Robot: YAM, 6 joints.
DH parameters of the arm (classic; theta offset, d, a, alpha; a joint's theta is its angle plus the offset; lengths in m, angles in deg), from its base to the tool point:
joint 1: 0 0.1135 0.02 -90
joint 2: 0 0 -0.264 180
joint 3: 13.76 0 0.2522 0
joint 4: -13.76 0 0.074 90
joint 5: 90 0 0 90
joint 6: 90 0.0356 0 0
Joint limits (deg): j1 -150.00..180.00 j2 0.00..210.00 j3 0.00..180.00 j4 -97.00..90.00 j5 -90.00..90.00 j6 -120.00..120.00
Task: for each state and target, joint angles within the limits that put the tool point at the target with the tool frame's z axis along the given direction. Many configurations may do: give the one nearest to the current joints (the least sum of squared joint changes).
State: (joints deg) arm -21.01 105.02 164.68 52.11 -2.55 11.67
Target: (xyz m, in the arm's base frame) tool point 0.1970 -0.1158 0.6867 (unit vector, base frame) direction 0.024 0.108 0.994
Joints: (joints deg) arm -31.38 106.05 148.73 49.38 -6.01 11.67
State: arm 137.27 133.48 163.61 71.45 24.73 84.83
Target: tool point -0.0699 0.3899 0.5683 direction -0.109 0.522 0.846
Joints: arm 100.08 110.69 124.09 44.39 -0.91 84.83
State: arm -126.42 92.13 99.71 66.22 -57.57 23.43
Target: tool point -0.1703 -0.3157 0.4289 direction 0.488 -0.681 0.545
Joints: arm -122.78 98.66 78.20 80.96 -51.21 23.43
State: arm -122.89 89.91 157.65 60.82 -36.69 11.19
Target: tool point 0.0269 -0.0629 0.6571 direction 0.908 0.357 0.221
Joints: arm -94.09 105.79 170.72 87.37 -61.63 11.19
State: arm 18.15 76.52 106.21 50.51 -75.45 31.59
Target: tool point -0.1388 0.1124 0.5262 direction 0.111 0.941 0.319
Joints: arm -28.93 27.80 79.27 86.83 -61.34 31.59
